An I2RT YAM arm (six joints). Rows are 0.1 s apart.
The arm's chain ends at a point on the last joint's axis. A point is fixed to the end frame.
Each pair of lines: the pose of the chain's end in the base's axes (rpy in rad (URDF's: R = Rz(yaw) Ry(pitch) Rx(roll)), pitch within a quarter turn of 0, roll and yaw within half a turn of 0; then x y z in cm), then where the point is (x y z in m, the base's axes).
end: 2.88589 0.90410 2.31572 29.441 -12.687 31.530
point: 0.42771 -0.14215 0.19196
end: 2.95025 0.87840 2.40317 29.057 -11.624 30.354
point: 0.41847 -0.12797 0.17424
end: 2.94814 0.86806 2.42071 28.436 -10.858 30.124
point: 0.41157 -0.11685 0.17100
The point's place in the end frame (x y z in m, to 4 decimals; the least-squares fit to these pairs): 0.0341 0.0453 0.1732
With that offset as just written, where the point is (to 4 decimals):
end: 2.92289 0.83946 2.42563 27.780 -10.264 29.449
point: 0.4037 -0.1038 0.1628
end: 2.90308 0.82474 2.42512 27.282 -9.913 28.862
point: 0.3984 -0.0959 0.1566
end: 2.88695 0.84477 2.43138 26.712 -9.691 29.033
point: 0.3956 -0.0920 0.1611
